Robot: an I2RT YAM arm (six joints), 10 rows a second.
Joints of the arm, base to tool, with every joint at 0 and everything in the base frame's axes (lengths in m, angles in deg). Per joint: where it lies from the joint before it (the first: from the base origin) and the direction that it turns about. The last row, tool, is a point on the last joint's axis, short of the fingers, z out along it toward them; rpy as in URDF.
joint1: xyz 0 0 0.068 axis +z
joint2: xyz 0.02 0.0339 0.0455 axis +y
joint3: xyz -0.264 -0.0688 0 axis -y
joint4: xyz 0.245 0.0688 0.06 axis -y
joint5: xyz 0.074 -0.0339 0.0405 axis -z
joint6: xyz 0.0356 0 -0.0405 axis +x
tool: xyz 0 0 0 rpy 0 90 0
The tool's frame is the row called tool.
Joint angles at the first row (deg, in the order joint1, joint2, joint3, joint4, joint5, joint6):
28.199, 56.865, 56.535, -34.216, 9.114, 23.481
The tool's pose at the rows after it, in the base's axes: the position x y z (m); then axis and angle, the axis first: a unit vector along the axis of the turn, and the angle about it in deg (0 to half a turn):
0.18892, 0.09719, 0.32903, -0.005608, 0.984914, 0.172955, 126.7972
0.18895, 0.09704, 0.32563, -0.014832, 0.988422, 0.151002, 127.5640
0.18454, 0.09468, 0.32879, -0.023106, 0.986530, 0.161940, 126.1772
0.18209, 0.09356, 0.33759, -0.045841, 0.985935, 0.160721, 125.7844
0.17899, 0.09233, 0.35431, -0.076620, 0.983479, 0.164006, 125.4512
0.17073, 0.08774, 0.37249, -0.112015, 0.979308, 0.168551, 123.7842
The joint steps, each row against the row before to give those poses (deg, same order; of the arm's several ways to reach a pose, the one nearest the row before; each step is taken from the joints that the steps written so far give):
0.294, -0.056, -0.807, 1.515, -1.520, 0.298
0.158, 0.367, -0.049, -1.235, 1.195, -1.387
-0.136, -1.566, -0.548, 0.784, -0.875, -0.806
-0.112, -0.243, 1.824, -1.656, -0.947, -2.276
-0.210, 0.202, 3.856, -3.095, -1.833, -2.835
-0.395, -1.125, 3.321, -2.627, -1.906, -3.561

